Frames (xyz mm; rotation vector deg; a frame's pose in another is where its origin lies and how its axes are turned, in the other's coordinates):
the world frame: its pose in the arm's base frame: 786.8 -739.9 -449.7 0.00 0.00 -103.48
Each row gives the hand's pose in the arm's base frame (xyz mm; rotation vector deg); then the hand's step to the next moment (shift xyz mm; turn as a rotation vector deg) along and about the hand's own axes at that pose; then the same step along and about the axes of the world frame.
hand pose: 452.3 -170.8 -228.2 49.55 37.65 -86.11
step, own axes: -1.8 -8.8 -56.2 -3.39 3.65 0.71
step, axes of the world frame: -46.4 -11.8 -30.7 -1.70 3.21 3.48
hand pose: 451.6 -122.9 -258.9 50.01 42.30 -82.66
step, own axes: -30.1 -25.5 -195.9 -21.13 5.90 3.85
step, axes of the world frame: -177.3 -52.2 -75.9 -8.21 3.35 20.43
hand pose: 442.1 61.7 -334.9 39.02 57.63 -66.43
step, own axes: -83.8 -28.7 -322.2 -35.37 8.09 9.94
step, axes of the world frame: -266.6 -193.0 -57.9 -10.15 5.74 35.77
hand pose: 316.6 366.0 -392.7 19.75 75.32 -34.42
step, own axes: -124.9 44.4 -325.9 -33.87 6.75 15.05
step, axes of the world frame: -179.5 -299.9 40.2 -6.83 10.11 35.64
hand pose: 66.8 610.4 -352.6 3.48 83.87 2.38
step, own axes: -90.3 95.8 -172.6 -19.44 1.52 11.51
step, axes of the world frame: -47.8 -197.0 77.7 -2.25 9.11 20.61
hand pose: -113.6 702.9 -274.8 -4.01 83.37 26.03
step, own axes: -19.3 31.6 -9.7 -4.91 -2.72 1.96
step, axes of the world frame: -15.4 -25.0 24.5 2.44 3.19 4.38
